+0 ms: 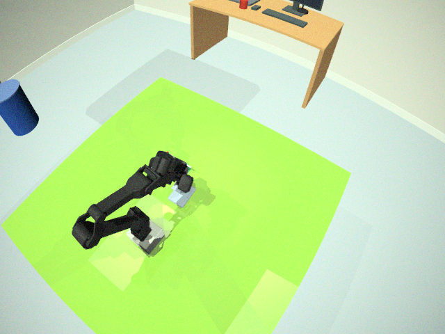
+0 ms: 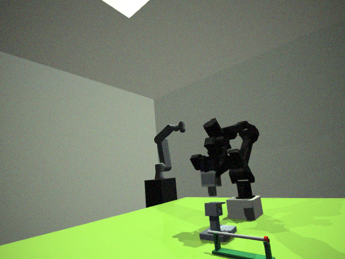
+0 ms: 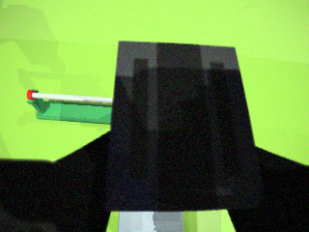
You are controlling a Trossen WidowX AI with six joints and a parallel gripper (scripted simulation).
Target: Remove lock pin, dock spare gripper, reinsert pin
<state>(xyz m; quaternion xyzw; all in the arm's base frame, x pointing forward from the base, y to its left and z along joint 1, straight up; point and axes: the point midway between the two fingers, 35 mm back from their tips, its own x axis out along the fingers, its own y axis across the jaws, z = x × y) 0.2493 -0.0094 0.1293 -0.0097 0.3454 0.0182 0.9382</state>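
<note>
Right now my gripper tip is 11 cm short of the green rack, 12 cm to the right of it and 16 cm above it. From my gripper tip the other things lie so: spare gripper (1 cm behind, 1 cm below); mount (1 cm behind, 13 cm below).
</note>
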